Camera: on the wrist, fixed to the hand. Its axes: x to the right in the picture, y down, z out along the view.
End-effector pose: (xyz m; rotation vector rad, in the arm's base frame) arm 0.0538 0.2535 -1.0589 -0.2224 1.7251 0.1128
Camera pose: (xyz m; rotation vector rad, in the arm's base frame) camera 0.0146 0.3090 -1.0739 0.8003 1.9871 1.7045
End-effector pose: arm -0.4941 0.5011 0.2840 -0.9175 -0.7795 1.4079
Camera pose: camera -0.5014 0.5123 0.2157 2.3825 -0.1355 -1.9997
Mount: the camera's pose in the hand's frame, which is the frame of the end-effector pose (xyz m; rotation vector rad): 0.0161 0.0632 -0.0242 -0.5023 0.5229 1.5079
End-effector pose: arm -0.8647 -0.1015 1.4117 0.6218 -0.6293 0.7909
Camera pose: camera -0.8993 -0.0424 1.4241 -0.6787 -0.7087 2.0023
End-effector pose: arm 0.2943 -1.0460 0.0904 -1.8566 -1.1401 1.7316
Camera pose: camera 0.3357 -1.0663 0.0383 2.3166 -0.1924 -0.7469
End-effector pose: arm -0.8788 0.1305 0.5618 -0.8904 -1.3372 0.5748
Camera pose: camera -0.8441 0.1736 0.5196 -2.2702 -0.0960 1.0177
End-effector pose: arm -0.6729 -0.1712 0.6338 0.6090 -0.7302 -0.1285
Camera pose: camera -0.6510 -0.1129 0.6648 -0.4795 -0.4571 1.1697
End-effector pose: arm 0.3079 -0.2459 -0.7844 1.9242 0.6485 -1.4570
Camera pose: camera 0.3728 -0.2709 -0.7834 1.5943 -0.2849 0.1454
